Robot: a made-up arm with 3 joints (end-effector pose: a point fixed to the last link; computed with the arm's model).
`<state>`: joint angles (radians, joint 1 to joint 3).
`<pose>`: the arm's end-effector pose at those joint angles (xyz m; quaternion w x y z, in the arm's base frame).
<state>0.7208 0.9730 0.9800</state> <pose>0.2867 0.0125 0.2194 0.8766 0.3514 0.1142 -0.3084</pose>
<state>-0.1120 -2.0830 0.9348</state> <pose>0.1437 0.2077 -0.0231 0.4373 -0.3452 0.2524 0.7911</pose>
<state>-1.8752 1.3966 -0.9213</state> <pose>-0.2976 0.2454 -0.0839 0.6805 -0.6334 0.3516 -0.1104</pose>
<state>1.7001 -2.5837 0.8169</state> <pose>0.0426 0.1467 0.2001 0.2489 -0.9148 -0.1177 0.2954</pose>
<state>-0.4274 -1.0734 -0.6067</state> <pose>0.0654 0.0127 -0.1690 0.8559 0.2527 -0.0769 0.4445</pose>
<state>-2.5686 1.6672 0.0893</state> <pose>-0.2567 0.1432 -0.0094 0.1610 -0.7001 0.6527 -0.2407</pose>
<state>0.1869 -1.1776 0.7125</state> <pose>0.2491 0.1928 0.0491 0.8031 -0.2414 0.2160 0.5001</pose>
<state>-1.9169 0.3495 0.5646</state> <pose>-0.1498 0.1108 -0.1904 0.3192 -0.1088 0.9316 -0.1356</pose>
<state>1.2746 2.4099 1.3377</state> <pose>0.1311 -0.0320 0.1264 0.3576 0.9013 0.0113 -0.2443</pose>
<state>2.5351 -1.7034 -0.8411</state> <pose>-0.0587 -0.0241 0.3749 0.0771 0.5638 0.6542 -0.4983</pose>
